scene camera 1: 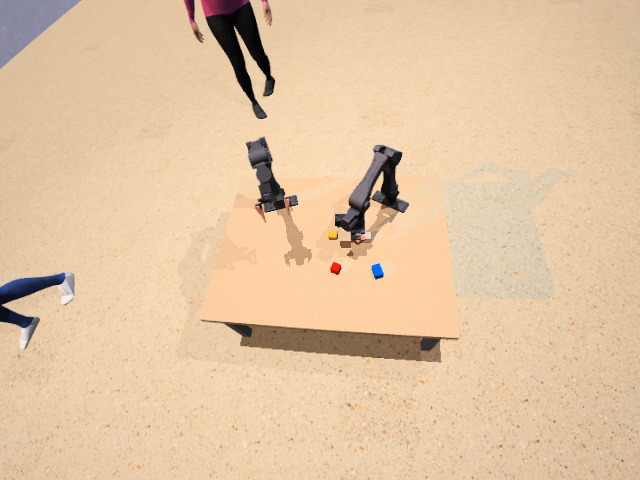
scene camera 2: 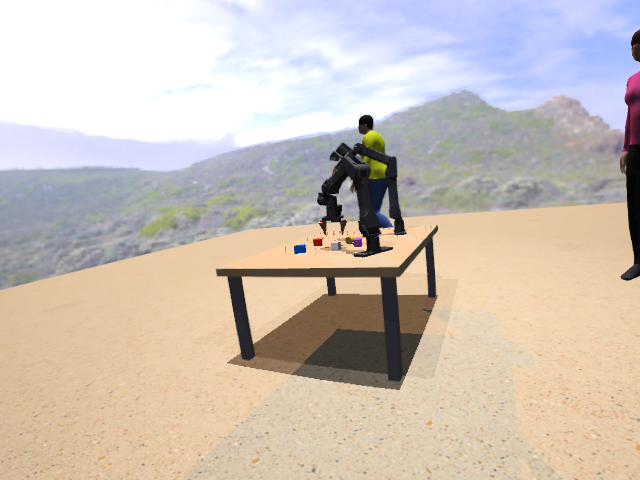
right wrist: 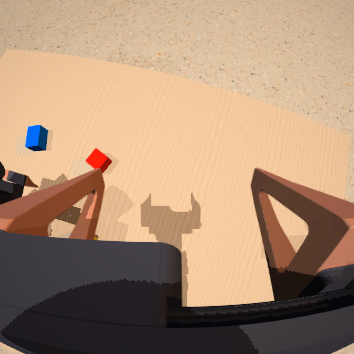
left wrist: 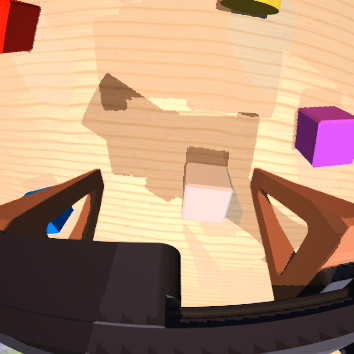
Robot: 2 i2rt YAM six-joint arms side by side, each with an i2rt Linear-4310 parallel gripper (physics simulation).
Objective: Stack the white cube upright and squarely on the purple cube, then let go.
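The white cube [scene camera 1: 367, 236] [scene camera 2: 336, 246] [left wrist: 206, 202] stands flat on the table, with the space between my left fingers over it in the left wrist view, nearer the right-hand finger. The purple cube [scene camera 2: 357, 242] [left wrist: 334, 142] stands apart on the table, to the right of the white cube in that view; in scene camera 1 it does not show, behind the left arm. My left gripper [scene camera 1: 358, 239] [scene camera 2: 333, 233] [left wrist: 176, 176] is open and empty, pointing down above the table near the white cube. My right gripper [scene camera 1: 276, 217] [right wrist: 177, 176] is open and empty, high over the table, far from both cubes.
A red cube [scene camera 1: 335, 268] [scene camera 2: 317, 241] [left wrist: 20, 26] [right wrist: 99, 160], a blue block [scene camera 1: 377, 271] [scene camera 2: 299, 249] [right wrist: 36, 138] and a yellow cylinder [scene camera 1: 332, 235] [scene camera 2: 349, 239] [left wrist: 250, 5] rest on the table [scene camera 1: 310, 310] [scene camera 2: 310, 271] around the white cube. People stand off the table.
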